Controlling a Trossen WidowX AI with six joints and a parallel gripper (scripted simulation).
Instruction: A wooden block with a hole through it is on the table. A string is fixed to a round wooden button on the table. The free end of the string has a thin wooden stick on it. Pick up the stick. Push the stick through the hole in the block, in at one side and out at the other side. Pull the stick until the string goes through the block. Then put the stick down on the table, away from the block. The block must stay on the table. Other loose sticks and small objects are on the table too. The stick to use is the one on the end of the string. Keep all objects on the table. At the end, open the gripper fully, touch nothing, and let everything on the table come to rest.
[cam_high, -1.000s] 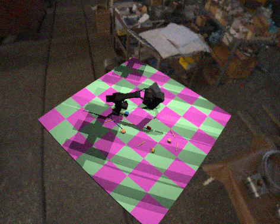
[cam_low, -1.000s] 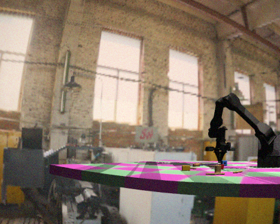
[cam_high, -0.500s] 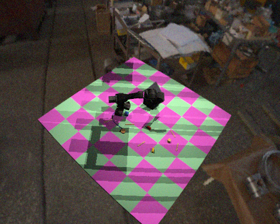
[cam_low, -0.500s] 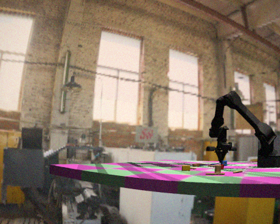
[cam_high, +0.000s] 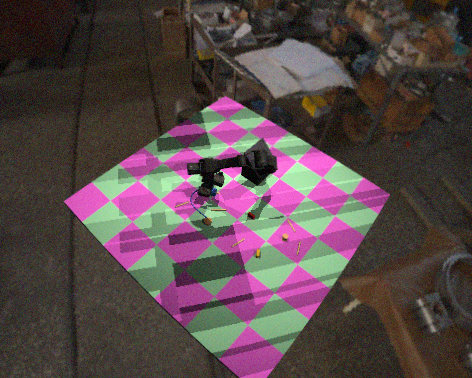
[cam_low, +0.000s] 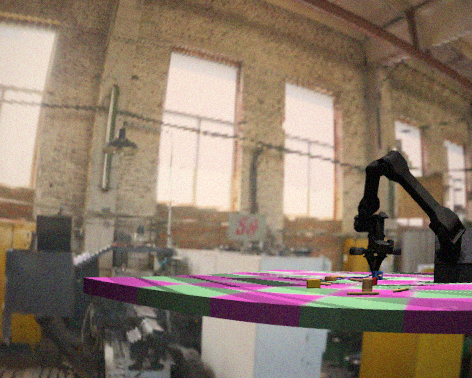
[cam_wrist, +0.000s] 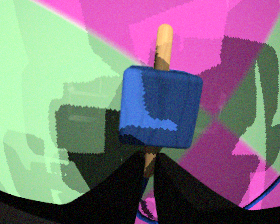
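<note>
My gripper tip is now 30 mm to the right of the blue cube and 20 mm past it. From my gripper tip the other things lie so: red piece (260 mm to the left, 60 mm behind); round wooden button (140 mm to the left, 120 mm ahead, 10 mm below); yellow piece (430 mm to the left, 70 mm ahead).
</note>
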